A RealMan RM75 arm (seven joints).
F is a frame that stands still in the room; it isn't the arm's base.
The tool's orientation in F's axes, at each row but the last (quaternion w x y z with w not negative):
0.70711 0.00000 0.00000 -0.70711
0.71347 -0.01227 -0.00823 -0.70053
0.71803 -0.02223 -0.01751 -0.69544
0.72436 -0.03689 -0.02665 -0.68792
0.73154 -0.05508 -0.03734 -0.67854
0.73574 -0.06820 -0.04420 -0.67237
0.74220 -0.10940 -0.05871 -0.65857
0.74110 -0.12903 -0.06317 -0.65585
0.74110 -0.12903 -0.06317 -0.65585
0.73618 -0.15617 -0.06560 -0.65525
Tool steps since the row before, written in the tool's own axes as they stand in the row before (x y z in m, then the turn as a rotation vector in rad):
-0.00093 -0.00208 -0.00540 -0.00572 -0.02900 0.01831
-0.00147 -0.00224 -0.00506 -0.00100 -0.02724 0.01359
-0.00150 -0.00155 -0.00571 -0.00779 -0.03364 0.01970
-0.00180 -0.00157 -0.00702 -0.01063 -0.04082 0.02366
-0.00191 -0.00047 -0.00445 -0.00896 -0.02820 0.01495
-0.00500 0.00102 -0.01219 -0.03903 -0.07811 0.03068
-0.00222 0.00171 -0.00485 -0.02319 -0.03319 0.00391
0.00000 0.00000 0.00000 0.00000 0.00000 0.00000
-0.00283 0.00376 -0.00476 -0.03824 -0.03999 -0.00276
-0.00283 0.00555 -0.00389 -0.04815 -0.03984 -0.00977
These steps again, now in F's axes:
-0.00208 0.00093 -0.00540 -0.02900 0.00572 0.01831
-0.00229 0.00128 -0.00509 -0.02718 0.00090 0.01372
-0.00163 0.00113 -0.00577 -0.03376 0.00781 0.01949
-0.00175 0.00108 -0.00713 -0.04103 0.01063 0.02330
-0.00070 0.00127 -0.00464 -0.02850 0.00876 0.01450
0.00023 0.00306 -0.01285 -0.08052 0.03652 0.02735
0.00114 0.00116 -0.00536 -0.03556 0.01970 0.00125
0.00000 0.00000 0.00000 0.00000 0.00000 0.00000
0.00298 0.00180 -0.00571 -0.04477 0.03154 -0.00836
0.00467 0.00196 -0.00532 -0.04670 0.03869 -0.01798

